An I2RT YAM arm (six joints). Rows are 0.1 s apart.
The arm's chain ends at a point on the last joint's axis. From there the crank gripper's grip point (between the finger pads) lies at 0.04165 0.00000 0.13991 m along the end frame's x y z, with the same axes.
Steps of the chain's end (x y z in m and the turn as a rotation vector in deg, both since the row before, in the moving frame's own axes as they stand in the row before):
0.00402, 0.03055, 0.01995, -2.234, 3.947, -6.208
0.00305, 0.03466, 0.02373, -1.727, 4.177, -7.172
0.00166, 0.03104, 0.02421, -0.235, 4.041, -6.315
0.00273, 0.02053, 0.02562, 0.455, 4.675, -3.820
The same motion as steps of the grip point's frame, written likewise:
0.01358, 0.03091, 0.01674, -2.234, 3.947, -6.208
0.01304, 0.03298, 0.02035, -1.727, 4.177, -7.172
0.01118, 0.02649, 0.02094, -0.235, 4.041, -6.315
0.01386, 0.01628, 0.02175, 0.455, 4.675, -3.820

